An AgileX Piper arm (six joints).
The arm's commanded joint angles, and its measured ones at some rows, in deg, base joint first. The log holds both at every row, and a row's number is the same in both.
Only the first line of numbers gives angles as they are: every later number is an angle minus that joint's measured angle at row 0.
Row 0, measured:
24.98, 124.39, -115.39, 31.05, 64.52, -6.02
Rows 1 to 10, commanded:
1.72, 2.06, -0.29, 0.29, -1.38, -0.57
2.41, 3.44, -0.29, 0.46, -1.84, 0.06
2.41, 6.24, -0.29, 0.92, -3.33, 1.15
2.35, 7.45, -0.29, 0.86, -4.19, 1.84
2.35, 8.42, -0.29, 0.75, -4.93, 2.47
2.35, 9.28, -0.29, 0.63, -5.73, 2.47
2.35, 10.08, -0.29, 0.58, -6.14, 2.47
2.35, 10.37, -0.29, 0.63, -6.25, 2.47
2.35, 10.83, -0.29, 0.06, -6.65, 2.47
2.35, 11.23, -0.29, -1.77, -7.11, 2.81
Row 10, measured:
2.41, 10.71, 0.00, -0.05, -6.31, 2.58
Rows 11 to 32, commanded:
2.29, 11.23, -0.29, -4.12, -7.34, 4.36
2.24, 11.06, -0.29, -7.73, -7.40, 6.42
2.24, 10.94, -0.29, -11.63, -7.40, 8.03
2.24, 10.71, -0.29, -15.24, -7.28, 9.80
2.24, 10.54, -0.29, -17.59, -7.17, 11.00
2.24, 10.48, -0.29, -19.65, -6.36, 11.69
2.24, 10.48, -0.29, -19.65, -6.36, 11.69
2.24, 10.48, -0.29, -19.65, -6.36, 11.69
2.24, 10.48, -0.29, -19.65, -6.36, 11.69
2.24, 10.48, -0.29, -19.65, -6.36, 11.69
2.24, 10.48, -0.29, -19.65, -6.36, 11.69
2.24, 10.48, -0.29, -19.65, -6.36, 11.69
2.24, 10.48, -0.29, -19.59, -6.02, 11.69
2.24, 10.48, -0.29, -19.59, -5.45, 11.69
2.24, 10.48, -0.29, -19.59, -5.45, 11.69
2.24, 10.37, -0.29, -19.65, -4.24, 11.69
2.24, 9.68, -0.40, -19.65, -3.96, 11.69
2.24, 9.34, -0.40, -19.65, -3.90, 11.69
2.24, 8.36, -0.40, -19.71, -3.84, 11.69
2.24, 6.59, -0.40, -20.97, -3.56, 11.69
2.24, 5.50, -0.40, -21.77, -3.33, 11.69
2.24, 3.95, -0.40, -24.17, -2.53, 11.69
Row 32, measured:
2.41, 6.47, 0.00, -21.20, -4.07, 11.63
